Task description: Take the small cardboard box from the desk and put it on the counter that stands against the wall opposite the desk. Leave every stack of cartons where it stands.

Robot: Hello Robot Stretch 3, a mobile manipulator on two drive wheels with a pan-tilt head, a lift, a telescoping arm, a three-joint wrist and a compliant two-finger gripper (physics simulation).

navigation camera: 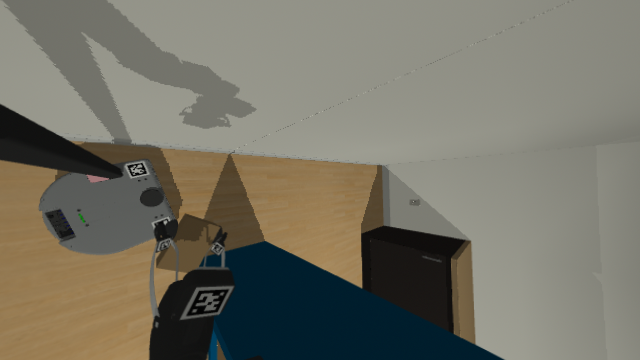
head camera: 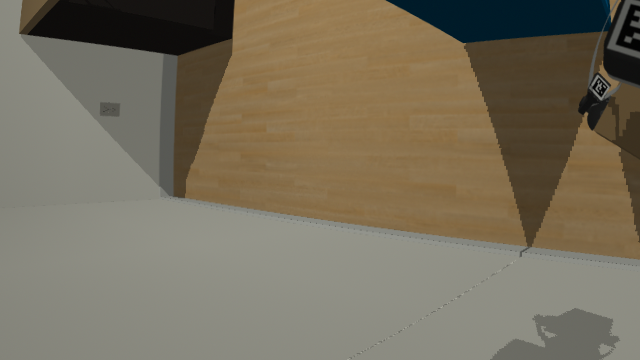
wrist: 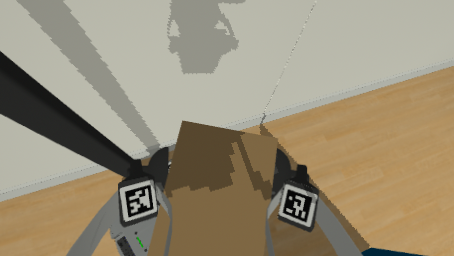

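Where they show: gripper, between the fingertips: [navigation camera: 195, 226] [head camera: 631, 135] [wrist: 219, 166]; robot's base, origin of its link: [navigation camera: 151, 196].
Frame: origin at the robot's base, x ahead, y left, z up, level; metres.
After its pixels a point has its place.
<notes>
A small brown cardboard box [head camera: 614, 134] {x 0.069, y -0.051, z 0.832 m} [navigation camera: 184, 255] {x 0.020, y -0.081, z 0.831 m} [wrist: 215, 210] {x 0.032, y -0.073, z 0.831 m} is held off the floor, partly in shadow. My gripper [navigation camera: 194, 233] {x 0.054, y -0.048, z 0.791 m} [wrist: 219, 166] {x 0.054, y -0.048, z 0.791 m} is shut on it, with one finger against each side of the box in the wrist view. In the head camera view part of the box and one finger show at the right edge. A dark cabinet [head camera: 130, 27] {x 1.649, y -1.096, z 0.484 m} [navigation camera: 407, 280] {x 1.379, y -1.337, z 0.531 m} with a light wooden side stands by the far wall; I cannot tell whether it is the counter. The desk cannot be made out in these views.
A dark blue shelf unit [head camera: 540, 17] {x 0.182, y -0.436, z 0.174 m} [navigation camera: 320, 310] {x 0.274, y -0.465, z 0.797 m} [wrist: 395, 253] {x 0.448, y -0.519, z 0.151 m} stands close beyond the gripper, between it and the dark cabinet. My grey base [navigation camera: 110, 215] {x -0.126, y -0.020, z 0.159 m} is beside the held box. A pale wall [head camera: 225, 280] {x 0.813, y 0.021, z 0.752 m} [navigation camera: 350, 65] {x 0.328, y 0.171, z 1.045 m} [wrist: 125, 95] {x 0.017, y 0.267, z 0.466 m} runs along the wooden floor [head camera: 350, 125] {x 0.961, y -0.410, z 0.000 m}.
</notes>
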